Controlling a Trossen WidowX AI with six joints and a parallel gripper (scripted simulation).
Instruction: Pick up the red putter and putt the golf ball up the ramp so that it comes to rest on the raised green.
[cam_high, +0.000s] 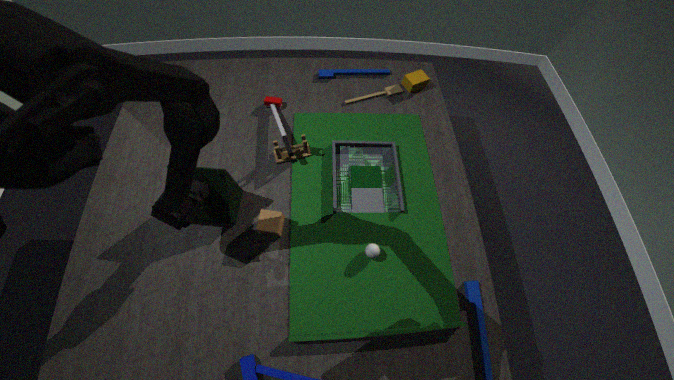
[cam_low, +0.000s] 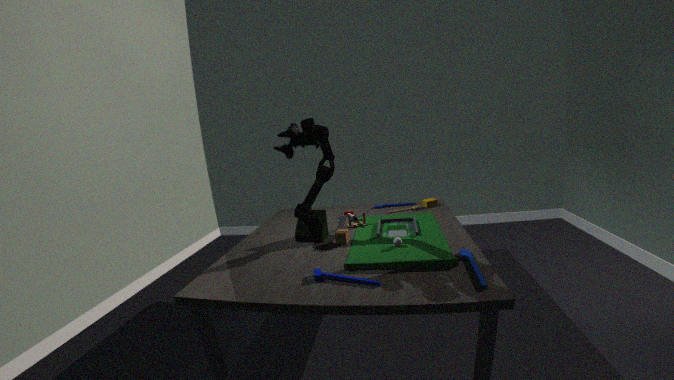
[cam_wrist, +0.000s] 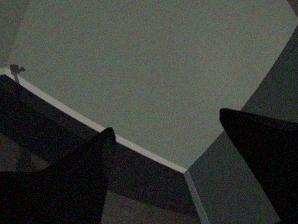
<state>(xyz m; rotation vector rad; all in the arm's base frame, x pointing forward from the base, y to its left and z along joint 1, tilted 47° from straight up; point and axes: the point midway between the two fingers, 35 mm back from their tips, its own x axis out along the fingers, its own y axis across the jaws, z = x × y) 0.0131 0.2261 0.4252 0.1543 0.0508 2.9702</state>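
My gripper tip is 33 cm short of the wooden stand, 31 cm to the right of it and 53 cm above it. From my gripper tip the other things lie so: green mat 57 cm ahead, 11 cm to the left, 57 cm below; wooden cube 27 cm ahead, 6 cm to the left, 54 cm below; white golf ball 56 cm ahead, 3 cm to the right, 54 cm below.
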